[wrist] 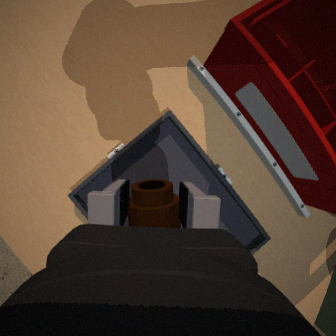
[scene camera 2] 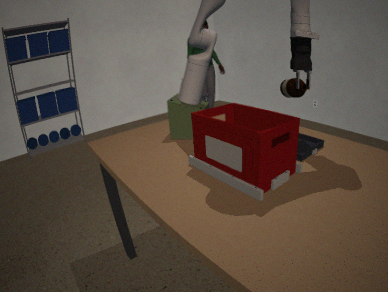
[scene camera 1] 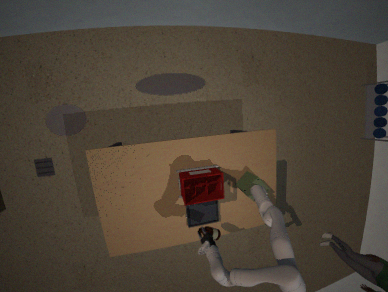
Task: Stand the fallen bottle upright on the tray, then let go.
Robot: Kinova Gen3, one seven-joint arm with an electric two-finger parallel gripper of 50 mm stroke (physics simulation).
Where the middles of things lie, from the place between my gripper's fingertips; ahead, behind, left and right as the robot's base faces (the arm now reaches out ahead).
Scene:
Now: hand 60 mm past the brown bottle (wrist: 152, 203), 50 mm to the right of it and 10 mm above it. From my hand the other things lie so: pale rail (scene camera 2: 257, 193) 350 mm to the right, 220 mm below, 50 mm behind.

